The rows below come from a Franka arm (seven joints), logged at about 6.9 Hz.
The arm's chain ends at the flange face. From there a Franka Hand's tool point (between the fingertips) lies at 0.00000 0.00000 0.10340 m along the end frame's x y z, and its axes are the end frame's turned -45 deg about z.
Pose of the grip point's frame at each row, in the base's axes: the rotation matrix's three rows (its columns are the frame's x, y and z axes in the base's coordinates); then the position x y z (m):
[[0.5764, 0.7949, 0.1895], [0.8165, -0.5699, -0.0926], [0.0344, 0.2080, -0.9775]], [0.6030, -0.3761, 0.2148]
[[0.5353, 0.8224, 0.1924], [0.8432, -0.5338, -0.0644], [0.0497, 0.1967, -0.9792]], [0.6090, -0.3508, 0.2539]
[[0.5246, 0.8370, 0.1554], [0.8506, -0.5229, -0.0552], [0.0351, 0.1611, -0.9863]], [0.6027, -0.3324, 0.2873]
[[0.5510, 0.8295, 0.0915], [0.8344, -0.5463, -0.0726], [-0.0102, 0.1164, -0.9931]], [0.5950, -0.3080, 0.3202]
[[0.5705, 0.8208, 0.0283], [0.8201, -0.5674, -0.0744], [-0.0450, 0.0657, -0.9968]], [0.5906, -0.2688, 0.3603]
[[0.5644, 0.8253, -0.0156], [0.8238, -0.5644, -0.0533], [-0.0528, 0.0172, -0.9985]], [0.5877, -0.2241, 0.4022]
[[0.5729, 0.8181, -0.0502], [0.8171, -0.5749, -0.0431], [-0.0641, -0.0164, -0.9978]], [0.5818, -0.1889, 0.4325]
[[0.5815, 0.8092, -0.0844], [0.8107, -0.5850, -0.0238], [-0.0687, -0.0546, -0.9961]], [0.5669, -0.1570, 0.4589]
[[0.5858, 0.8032, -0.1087], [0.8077, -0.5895, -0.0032], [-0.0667, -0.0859, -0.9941]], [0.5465, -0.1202, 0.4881]
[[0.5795, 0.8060, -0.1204], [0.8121, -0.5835, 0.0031], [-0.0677, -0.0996, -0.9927]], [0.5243, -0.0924, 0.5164]
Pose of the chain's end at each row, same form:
[[0.9697, 0.1545, 0.1895], [0.1744, -0.9803, -0.0926], [0.1714, 0.1228, -0.9775]], [0.5834, -0.3665, 0.3159]
[[0.9600, 0.2030, 0.1924], [0.2188, -0.9737, -0.0644], [0.1742, 0.1039, -0.9792]], [0.5891, -0.3441, 0.3551]
[[0.9628, 0.2209, 0.1554], [0.2317, -0.9712, -0.0552], [0.1387, 0.0891, -0.9863]], [0.5866, -0.3267, 0.3893]
[[0.9762, 0.1969, 0.0915], [0.2037, -0.9763, -0.0726], [0.0751, 0.0895, -0.9931]], [0.5855, -0.3005, 0.4229]
[[0.9838, 0.1770, 0.0283], [0.1787, -0.9811, -0.0744], [0.0146, 0.0783, -0.9968]], [0.5877, -0.2611, 0.4634]
[[0.9827, 0.1845, -0.0156], [0.1834, -0.9816, -0.0533], [-0.0252, 0.0495, -0.9985]], [0.5893, -0.2186, 0.5054]
[[0.9836, 0.1734, -0.0502], [0.1713, -0.9843, -0.0431], [-0.0569, 0.0337, -0.9978]], [0.5870, -0.1844, 0.5357]
[[0.9834, 0.1610, -0.0844], [0.1596, -0.9869, -0.0238], [-0.0872, 0.0100, -0.9961]], [0.5756, -0.1545, 0.5619]
[[0.9822, 0.1537, -0.1087], [0.1543, -0.9880, -0.0032], [-0.1079, -0.0136, -0.9941]], [0.5577, -0.1199, 0.5909]
[[0.9797, 0.1602, -0.1204], [0.1616, -0.9868, 0.0031], [-0.1183, -0.0226, -0.9927]], [0.5367, -0.0927, 0.6190]

